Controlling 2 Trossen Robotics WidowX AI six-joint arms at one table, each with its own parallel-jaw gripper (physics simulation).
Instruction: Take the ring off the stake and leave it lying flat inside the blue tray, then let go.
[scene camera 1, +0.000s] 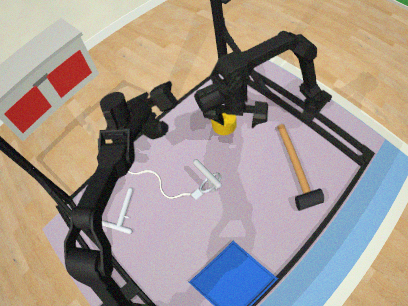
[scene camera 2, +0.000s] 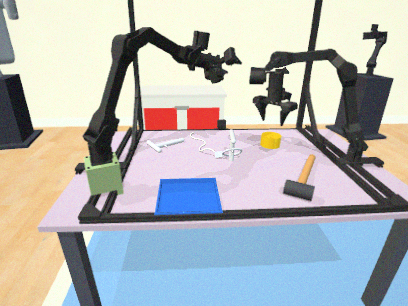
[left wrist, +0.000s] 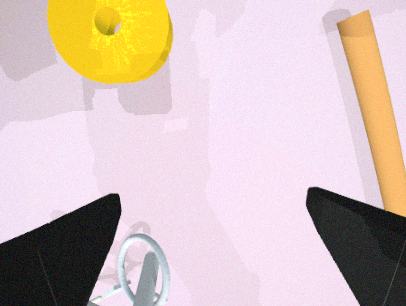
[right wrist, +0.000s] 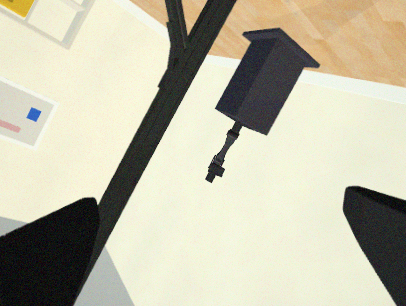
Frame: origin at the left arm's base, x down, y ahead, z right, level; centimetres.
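Where they show: left gripper, between the fingertips: (scene camera 1: 238, 125) (scene camera 2: 272, 123) (left wrist: 214, 199); right gripper, between the fingertips: (scene camera 2: 234, 68) (right wrist: 222, 204); left arm's base, origin of its link: (scene camera 1: 311, 107) (scene camera 2: 352, 159); right arm's base, origin of its link: (scene camera 2: 101, 160).
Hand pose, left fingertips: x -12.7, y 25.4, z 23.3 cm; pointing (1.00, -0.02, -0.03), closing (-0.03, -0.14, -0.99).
Observation:
Things, the pixels of their top centre, and the offset from my left fingertips. "*": a spot on its surface instead.
- pale grey ring, a spot on its surface: (left wrist: 139, 237) * dz +5.6, dx +12.7, dy +12.2 cm
- upright white T-shaped stake, centre of its top: (scene camera 1: 206, 171) (scene camera 2: 232, 134) dz +5.2, dx +3.6, dy +16.1 cm
- small pale block, a spot on its surface: (scene camera 1: 196, 194) (scene camera 2: 218, 154) * dz +8.3, dx +12.8, dy +20.8 cm
- blue tray, centre of its top: (scene camera 1: 233, 281) (scene camera 2: 188, 193) dz -12.4, dx +12.4, dy +45.2 cm
- yellow cylinder, centre of its top: (left wrist: 107, 21) (scene camera 1: 223, 117) (scene camera 2: 271, 135) dz +8.2, dx +9.7, dy -8.7 cm
- mallet, centre of its top: (scene camera 1: 297, 159) (scene camera 2: 307, 165) dz -21.2, dx +9.7, dy +1.2 cm
- white T-shaped piece, centre of its top: (scene camera 1: 121, 207) (scene camera 2: 167, 140) dz +31.7, dx +12.7, dy +33.6 cm
The pale grey ring (scene camera 2: 241, 151) (left wrist: 139, 237) lies around the shaft of the upright white T-shaped stake (scene camera 1: 206, 173) (scene camera 2: 232, 145) (left wrist: 148, 275), below its crossbar. A small pale block (scene camera 1: 196, 194) (scene camera 2: 218, 154) sits at the ring's side, joined to a white cord. The blue tray (scene camera 1: 233, 275) (scene camera 2: 189, 195) holds nothing. My left gripper (scene camera 1: 240, 121) (scene camera 2: 273, 121) (left wrist: 214, 199) is open and empty, pointing down above the table near the yellow cylinder, apart from the ring. My right gripper (scene camera 1: 169, 116) (scene camera 2: 230, 71) (right wrist: 222, 204) is open and empty, raised high.
The yellow cylinder (scene camera 1: 223, 125) (scene camera 2: 270, 140) (left wrist: 135, 55) stands beyond the stake. A mallet (scene camera 1: 295, 162) (scene camera 2: 306, 172) with an orange handle lies at the right. Another white T-shaped piece (scene camera 1: 125, 210) (scene camera 2: 170, 143) lies at the left. Black rails (scene camera 2: 240, 214) edge the table.

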